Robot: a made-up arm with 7 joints.
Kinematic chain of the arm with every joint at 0, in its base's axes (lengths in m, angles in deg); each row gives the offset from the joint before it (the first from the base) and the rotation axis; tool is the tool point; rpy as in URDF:
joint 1: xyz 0 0 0.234 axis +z
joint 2: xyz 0 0 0 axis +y
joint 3: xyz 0 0 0.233 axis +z
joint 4: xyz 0.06 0 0 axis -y
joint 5: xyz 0.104 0 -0.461 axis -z
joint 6: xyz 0 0 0 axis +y
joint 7: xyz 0.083 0 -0.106 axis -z
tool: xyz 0 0 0 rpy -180 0 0
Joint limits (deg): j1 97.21..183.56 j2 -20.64..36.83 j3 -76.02..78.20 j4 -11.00..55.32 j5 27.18..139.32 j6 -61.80..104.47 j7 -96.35..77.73
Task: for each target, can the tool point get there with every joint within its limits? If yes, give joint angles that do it. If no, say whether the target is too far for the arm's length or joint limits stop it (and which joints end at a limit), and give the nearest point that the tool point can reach.
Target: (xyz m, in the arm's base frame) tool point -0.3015 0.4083 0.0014
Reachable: yes | joints 134.29 12.39 -10.90 44.65 78.41 53.12 -23.00
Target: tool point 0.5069 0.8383 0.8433
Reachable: no: too far | nearest point 0.2786 0.4914 0.5047 | short by 0.536 m
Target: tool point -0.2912 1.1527 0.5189
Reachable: no: too far | nearest point -0.1503 0.5951 0.3811 | short by 0.591 m
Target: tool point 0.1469 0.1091 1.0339
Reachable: no: joint limits stop it (at a limit: joint 1, joint 2, joint 4, joint 5, joint 6) | nearest point 0.1660 0.4373 0.5674 | short by 0.571 m
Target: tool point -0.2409 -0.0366 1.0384
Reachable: no: joint limits stop it (at a limit: joint 1, joint 2, joint 4, joint 5, joint 6) | nearest point -0.4531 -0.0514 0.5833 | short by 0.502 m
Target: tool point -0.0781 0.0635 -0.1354
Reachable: yes | joints 135.47 0.79 12.80 -5.02 115.66 31.41 26.56
